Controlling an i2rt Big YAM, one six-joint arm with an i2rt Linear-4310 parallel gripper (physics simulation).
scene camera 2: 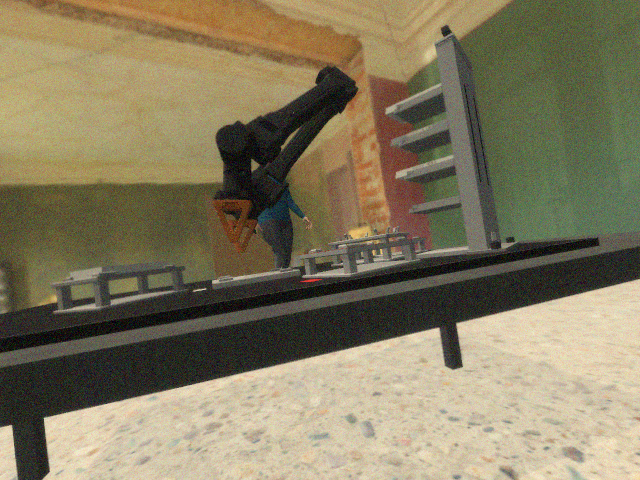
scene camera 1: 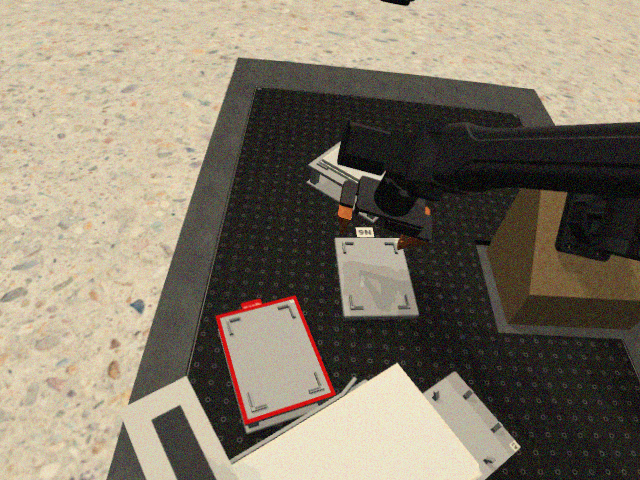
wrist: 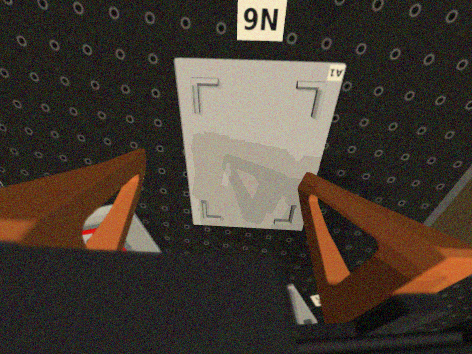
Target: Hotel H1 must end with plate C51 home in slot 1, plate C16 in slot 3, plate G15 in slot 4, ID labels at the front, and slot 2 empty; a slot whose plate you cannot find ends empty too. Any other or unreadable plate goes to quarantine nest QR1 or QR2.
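Frame: origin at the arm's base, x right, y back, z down, level; millimetres.
Seen in the pictures: gripper, fingertip midpoint: (scene camera 2: 237, 247) (scene camera 1: 369, 238) (wrist: 230, 170); arm's base at its link origin: (scene camera 1: 587, 218).
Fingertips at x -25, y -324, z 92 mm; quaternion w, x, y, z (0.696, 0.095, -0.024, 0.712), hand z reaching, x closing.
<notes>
Offsets run from my fingertips to a thing's top centre. "pt": to the spot under its first point.
My gripper (scene camera 1: 372, 235) (scene camera 2: 240, 249) (wrist: 230, 170) is open, its orange fingers apart with nothing between them. It hangs above the bare flat grey nest N6 @[dy +19, dx -24, dz +53 mm] (scene camera 1: 372, 281) (scene camera 2: 258, 279) (wrist: 255, 120). A pale plate @[pt dy -79, dx +210, dz +7 mm] (scene camera 1: 333, 155) (scene camera 2: 100, 272) lies on the raised stand (scene camera 1: 320, 186) (scene camera 2: 101, 291) at the back, partly hidden by the arm. Hotel H1 (scene camera 1: 188, 400) (scene camera 2: 467, 155) has several shelves on a tall column. A large cream plate @[dy -32, dx -419, dz -259 mm] (scene camera 1: 356, 428) shows on its upper part in scene camera 1. What its lower shelves hold, and any plate ID, cannot be read.
A red-edged nest @[dy -119, dx -209, dz +25 mm] (scene camera 1: 273, 356), bare on top, stands between N6 and the hotel. A grey platform with corner posts @[dy +104, dx -305, dz -5 mm] (scene camera 1: 454, 408) is partly under the cream plate. A brown block (scene camera 1: 578, 268) stands near the arm's base. A person in blue (scene camera 2: 276, 224) is beyond the table.
</notes>
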